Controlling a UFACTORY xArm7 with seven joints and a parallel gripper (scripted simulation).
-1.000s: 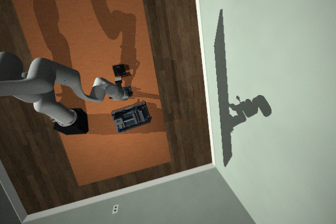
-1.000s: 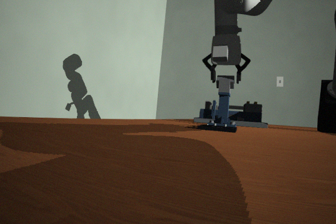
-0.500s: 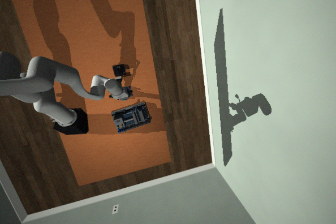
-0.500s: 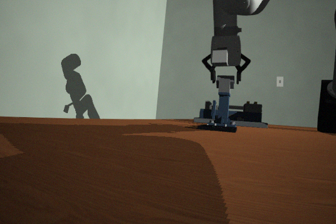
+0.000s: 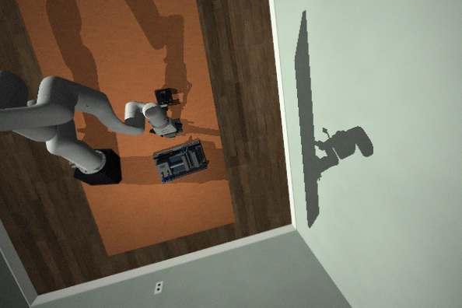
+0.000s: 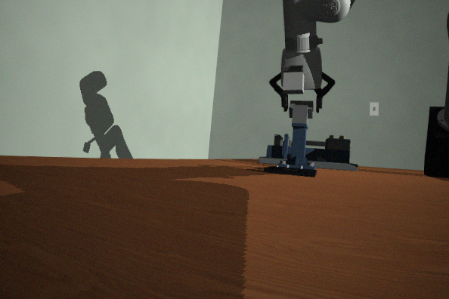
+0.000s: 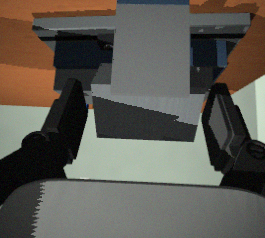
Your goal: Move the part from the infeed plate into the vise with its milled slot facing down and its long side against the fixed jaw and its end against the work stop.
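Now: hand 1 cm to the left of the grey part and 1 cm above it. The rest, counted from my hand: blue upright 11 cm below; then grey jaw 22 cm to the right, 9 cm below, 4 cm ahead; then work stop 17 cm to the right, 7 cm below, 7 cm ahead.
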